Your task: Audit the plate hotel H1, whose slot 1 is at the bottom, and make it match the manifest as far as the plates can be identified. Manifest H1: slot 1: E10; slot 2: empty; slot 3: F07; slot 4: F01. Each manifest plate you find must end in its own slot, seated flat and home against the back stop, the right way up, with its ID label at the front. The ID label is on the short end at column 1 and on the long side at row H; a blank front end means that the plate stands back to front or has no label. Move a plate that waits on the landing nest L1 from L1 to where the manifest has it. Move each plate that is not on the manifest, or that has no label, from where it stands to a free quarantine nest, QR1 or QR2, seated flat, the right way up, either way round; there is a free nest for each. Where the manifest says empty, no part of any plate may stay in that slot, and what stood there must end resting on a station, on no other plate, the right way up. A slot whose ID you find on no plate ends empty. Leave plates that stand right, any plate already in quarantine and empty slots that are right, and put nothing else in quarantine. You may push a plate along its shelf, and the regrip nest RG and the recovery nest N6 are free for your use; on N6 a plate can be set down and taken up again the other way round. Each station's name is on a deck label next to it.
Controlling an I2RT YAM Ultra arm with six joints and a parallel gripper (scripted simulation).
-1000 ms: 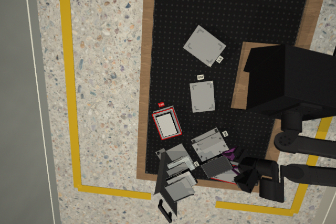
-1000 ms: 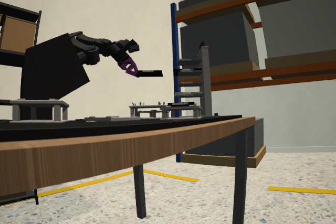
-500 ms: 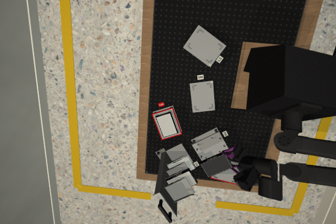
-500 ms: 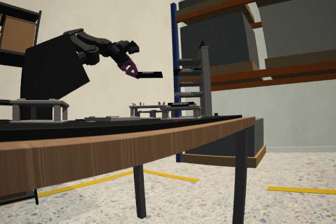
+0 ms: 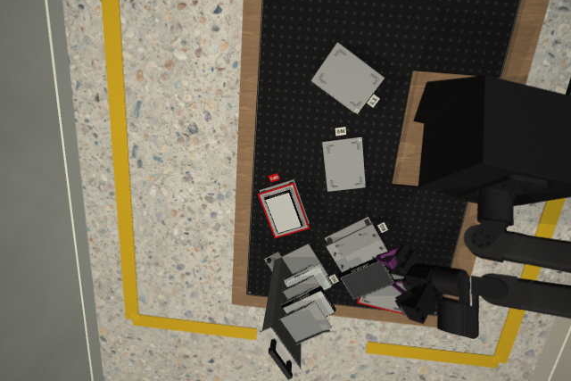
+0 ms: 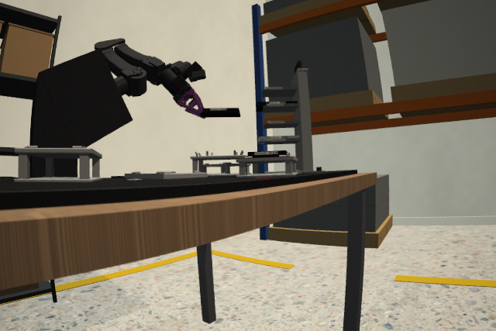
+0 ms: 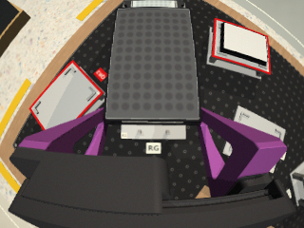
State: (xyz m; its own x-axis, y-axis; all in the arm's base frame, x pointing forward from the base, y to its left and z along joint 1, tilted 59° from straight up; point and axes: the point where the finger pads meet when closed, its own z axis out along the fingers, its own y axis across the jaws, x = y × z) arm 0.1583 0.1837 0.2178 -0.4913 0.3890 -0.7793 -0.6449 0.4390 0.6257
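Now: hand 140 mm above the regrip nest RG, 40 mm to the right of it and 40 mm short of it. The rest, counted from my hand: quarantine nest QR2 (190 mm to the left, 160 mm below, 90 mm behind); H1 deck label (200 mm below, 190 mm to the left, 80 mm ahead); white well plate (180 mm ahead, 150 mm to the left, 90 mm below).
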